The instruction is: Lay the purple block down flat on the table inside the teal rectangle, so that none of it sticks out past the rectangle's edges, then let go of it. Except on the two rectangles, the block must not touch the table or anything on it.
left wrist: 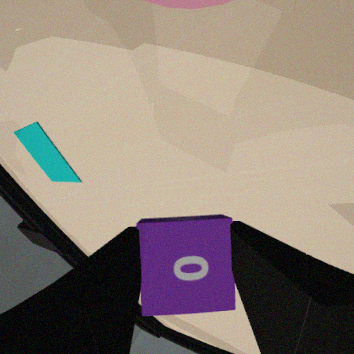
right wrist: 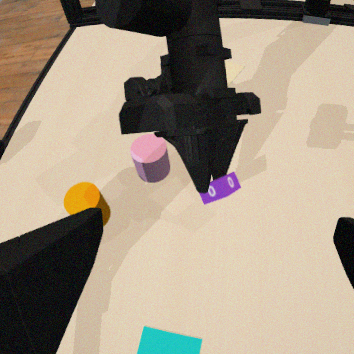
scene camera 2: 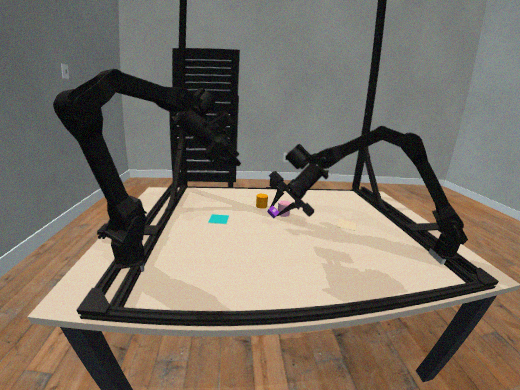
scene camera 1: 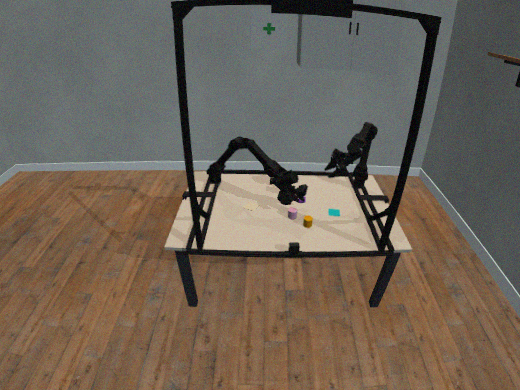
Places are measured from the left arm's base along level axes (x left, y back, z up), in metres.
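Where they show: left gripper, fingertip midpoint: [left wrist: 183,235] [right wrist: 210,187] [scene camera 2: 273,212] [scene camera 1: 301,201]; right gripper, fingertip midpoint: [right wrist: 222,225] [scene camera 2: 239,159] [scene camera 1: 326,173]; left arm's base, link origin: [right wrist: 314,10] [scene camera 2: 444,252] [scene camera 1: 215,181]; right arm's base, link origin: [scene camera 2: 129,259] [scene camera 1: 358,185].
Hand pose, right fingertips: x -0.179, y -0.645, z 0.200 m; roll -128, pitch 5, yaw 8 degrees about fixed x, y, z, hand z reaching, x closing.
Observation:
Each offset is from my right fingertips to the top centre of the thing. "spot": to the spot under its first point.
The purple block {dx -0.006, dy +0.115, dz -0.144 m} [scene camera 1: 302,200] [scene camera 2: 273,212] [left wrist: 187,297] [right wrist: 226,190] is held between the fingers of my left gripper [scene camera 2: 273,211] [left wrist: 183,235], which is shut on it and slants down over the table. The block looks tilted and low above the table; the exact gap is hard to tell. The teal rectangle {spot: dx -0.035, dy -0.070, dz -0.218 m} [scene camera 1: 334,212] [scene camera 2: 218,219] [left wrist: 47,155] [right wrist: 169,342] lies flat, to the right of the block in scene camera 1, apart from it. My right gripper [scene camera 2: 238,161] [right wrist: 222,225] is open and empty, high above the table. The left fingertips are mostly hidden in scene camera 1.
A pink cylinder {dx -0.100, dy +0.163, dz -0.174 m} [scene camera 1: 292,213] [scene camera 2: 284,209] [left wrist: 190,3] [right wrist: 151,167] stands close to the left gripper. An orange cylinder {dx -0.162, dy +0.082, dz -0.174 m} [scene camera 1: 308,221] [scene camera 2: 262,201] [right wrist: 80,197] stands near it. A pale yellow rectangle {spot: dx -0.024, dy +0.390, dz -0.218 m} [scene camera 1: 251,205] [scene camera 2: 346,224] lies on the left arm's side. A black frame surrounds the work area.

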